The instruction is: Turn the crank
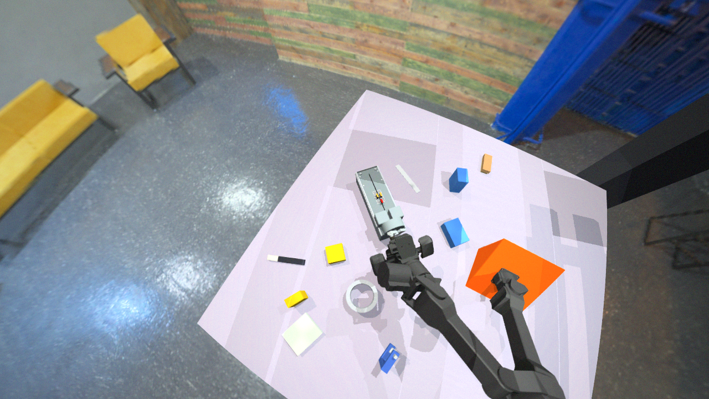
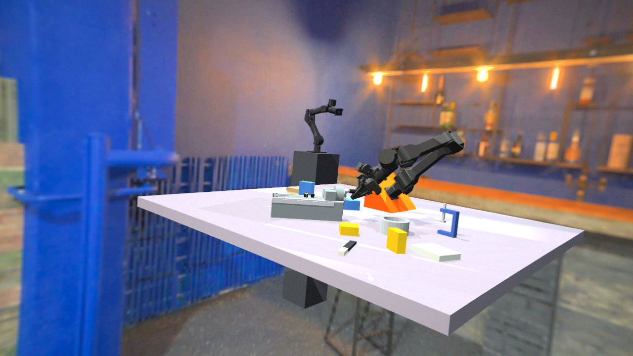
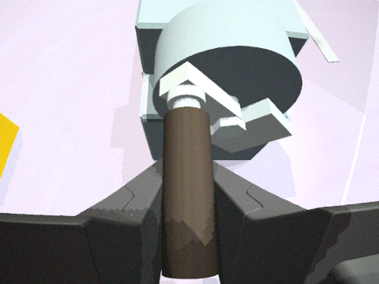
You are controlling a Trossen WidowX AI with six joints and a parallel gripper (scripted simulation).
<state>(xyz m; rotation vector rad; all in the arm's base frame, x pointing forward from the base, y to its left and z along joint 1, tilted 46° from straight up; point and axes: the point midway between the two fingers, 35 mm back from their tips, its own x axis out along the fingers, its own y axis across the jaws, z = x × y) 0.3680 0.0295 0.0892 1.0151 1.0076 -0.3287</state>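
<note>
Right now the red pointer is 11 cm to the right of my gripper tip and 9 cm ahead of it. Also, from my gripper tip: brown crank handle: 3 cm above, 1 cm to the left, 1 cm behind; then metal strip: 29 cm to the right, 8 cm below, 6 cm ahead; then blue clamp: 31 cm to the left, 15 cm behind, 3 cm below.
</note>
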